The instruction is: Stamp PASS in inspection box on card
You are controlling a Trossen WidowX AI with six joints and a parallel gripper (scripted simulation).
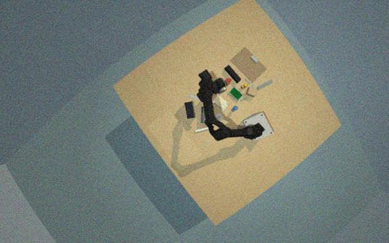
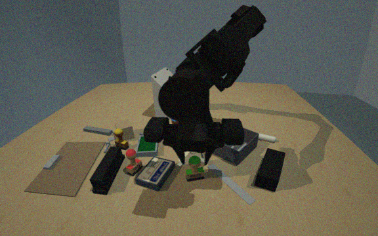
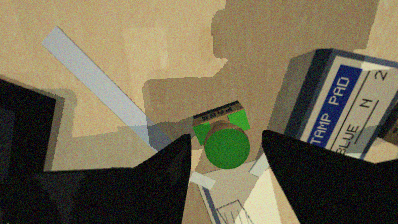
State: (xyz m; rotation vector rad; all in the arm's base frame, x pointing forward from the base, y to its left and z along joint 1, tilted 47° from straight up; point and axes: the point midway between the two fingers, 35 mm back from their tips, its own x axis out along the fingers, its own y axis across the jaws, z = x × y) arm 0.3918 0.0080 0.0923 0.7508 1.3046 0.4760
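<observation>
My gripper tip is 30 mm above the green-knobbed stamp. From my gripper tip the other things lie so: grey ruler strip 80 mm to the left, 50 mm below, 20 mm ahead; red-knobbed stamp 150 mm to the right, 30 mm below, 30 mm behind; white card 100 mm behind, 50 mm below, 10 mm to the right.
</observation>
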